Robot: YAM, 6 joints.
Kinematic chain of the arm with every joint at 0, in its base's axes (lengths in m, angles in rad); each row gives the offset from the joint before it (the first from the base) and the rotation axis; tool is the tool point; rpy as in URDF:
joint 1: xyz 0 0 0.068 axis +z
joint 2: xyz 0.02 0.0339 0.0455 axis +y
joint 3: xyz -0.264 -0.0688 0 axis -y
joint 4: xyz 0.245 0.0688 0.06 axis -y
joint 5: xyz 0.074 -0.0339 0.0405 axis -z
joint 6: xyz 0.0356 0 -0.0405 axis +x
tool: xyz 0 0 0 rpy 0 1.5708 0
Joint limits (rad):
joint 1: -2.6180..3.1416
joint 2: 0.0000..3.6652
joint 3: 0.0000..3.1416
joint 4: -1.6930..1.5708
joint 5: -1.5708..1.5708
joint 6: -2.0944..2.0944
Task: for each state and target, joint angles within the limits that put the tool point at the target. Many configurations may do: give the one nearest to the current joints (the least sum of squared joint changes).
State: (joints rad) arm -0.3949 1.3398 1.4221 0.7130 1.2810 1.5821
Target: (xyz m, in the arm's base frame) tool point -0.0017 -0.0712 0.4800
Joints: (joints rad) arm -1.0744 0.6619 0.9928 0.7315 1.4661 1.5821
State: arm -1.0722 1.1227 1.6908 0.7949 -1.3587 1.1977
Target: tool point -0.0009 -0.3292 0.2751
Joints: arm -1.6801 1.5539 0.9046 0.6241 -1.3899 1.1977
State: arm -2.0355 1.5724 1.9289 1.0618 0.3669 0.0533
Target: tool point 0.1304 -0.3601 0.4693
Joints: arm -1.1948 1.7247 1.5371 1.0468 0.3126 0.0533
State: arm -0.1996 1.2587 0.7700 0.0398 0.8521 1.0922
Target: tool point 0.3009 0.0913 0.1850
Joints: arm 0.3736 1.5721 0.7998 0.0667 0.7714 1.0922
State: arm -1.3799 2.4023 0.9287 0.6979 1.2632 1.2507
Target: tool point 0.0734 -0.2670 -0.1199
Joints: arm -1.1817 2.7545 0.8711 0.6509 1.2159 1.2507
